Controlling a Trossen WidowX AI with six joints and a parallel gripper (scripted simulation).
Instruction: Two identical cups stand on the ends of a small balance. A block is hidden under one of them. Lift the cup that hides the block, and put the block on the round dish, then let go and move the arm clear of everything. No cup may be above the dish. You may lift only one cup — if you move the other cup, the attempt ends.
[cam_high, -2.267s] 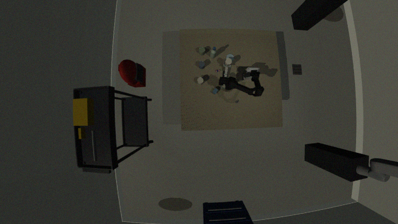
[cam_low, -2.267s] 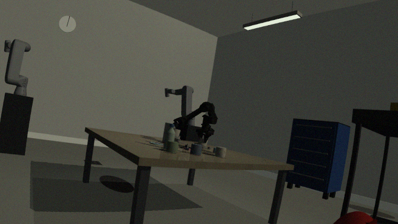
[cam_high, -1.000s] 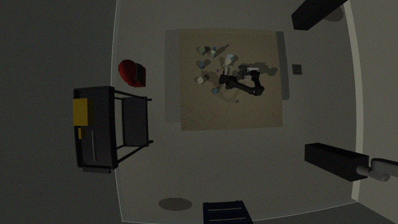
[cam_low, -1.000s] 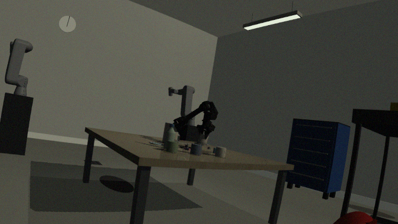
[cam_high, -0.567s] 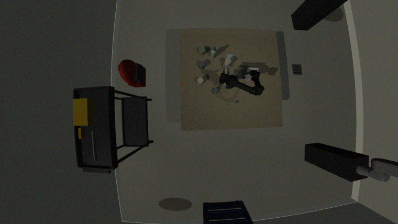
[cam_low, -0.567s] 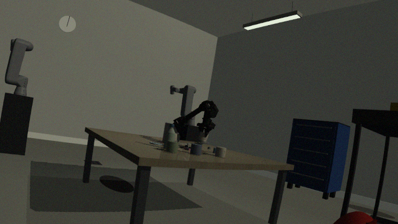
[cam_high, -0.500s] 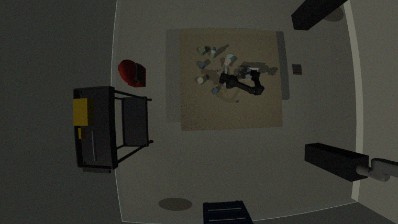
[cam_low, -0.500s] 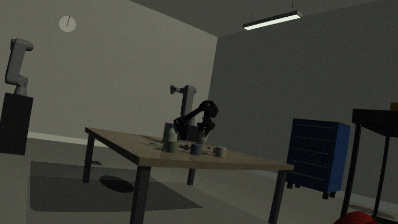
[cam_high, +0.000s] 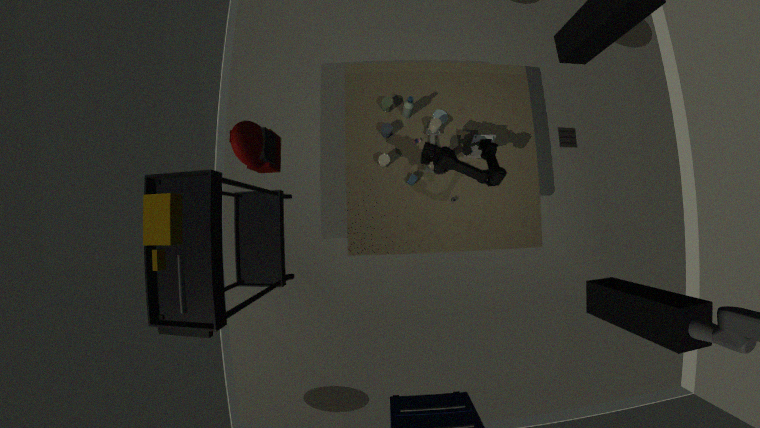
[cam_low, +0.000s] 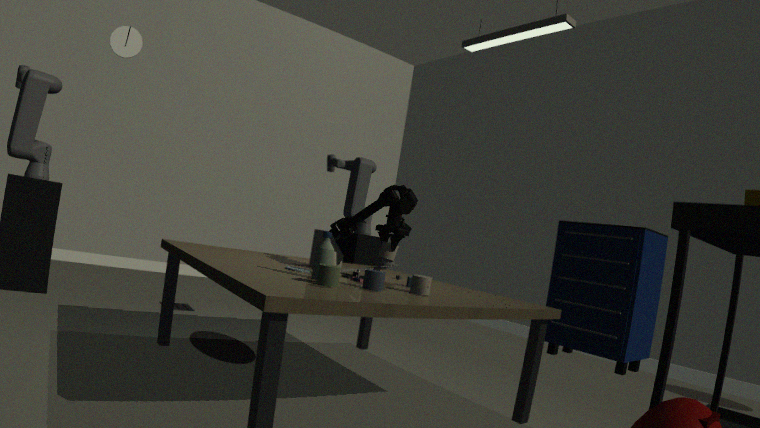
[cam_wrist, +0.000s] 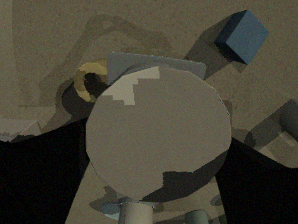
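Right now the nut is 14 cm behind my gripper tip, 21 cm to the left of it and 12 cm below it. Round my gripper tip: balance 2 cm behind, 13 cm to the right, 9 cm below; then blue cup 24 cm ahead, 25 cm to the right, 10 cm below; then blue cube 12 cm ahead, 7 cm to the left, 11 cm below.
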